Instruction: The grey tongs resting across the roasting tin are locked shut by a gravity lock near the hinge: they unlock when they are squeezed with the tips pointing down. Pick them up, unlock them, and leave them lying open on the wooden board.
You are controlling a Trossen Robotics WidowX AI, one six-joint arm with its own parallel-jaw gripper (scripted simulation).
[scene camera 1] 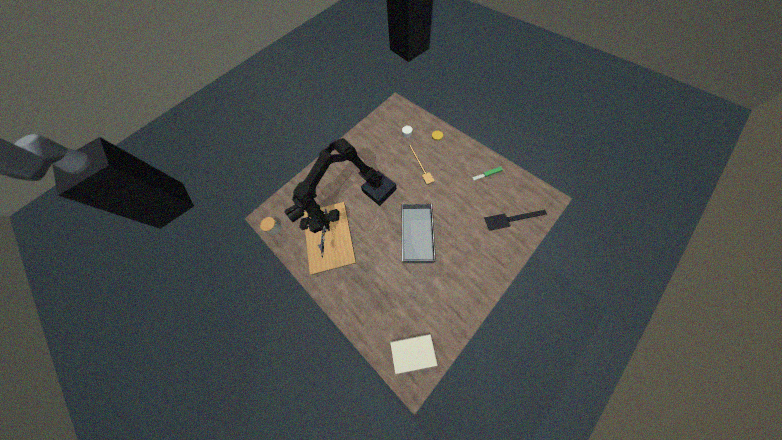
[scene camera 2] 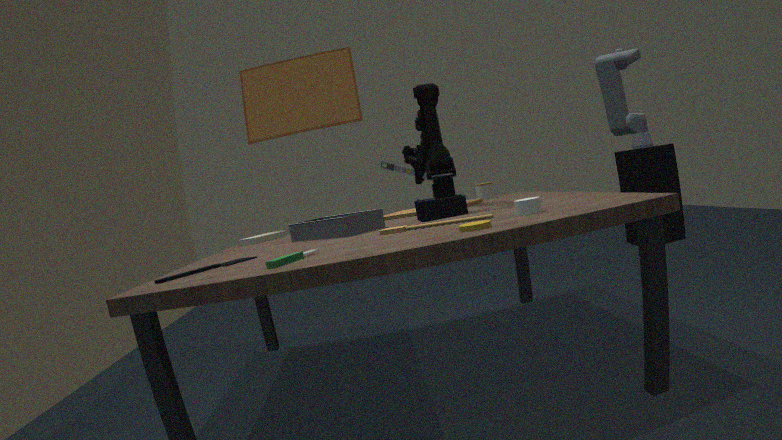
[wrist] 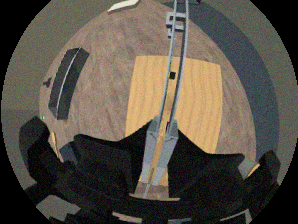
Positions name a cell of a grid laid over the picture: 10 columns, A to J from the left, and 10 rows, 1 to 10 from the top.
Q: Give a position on a wooden board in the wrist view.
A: G5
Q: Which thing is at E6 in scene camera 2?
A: A roasting tin.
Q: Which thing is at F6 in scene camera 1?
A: A roasting tin.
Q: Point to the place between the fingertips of my gripper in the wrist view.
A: F6
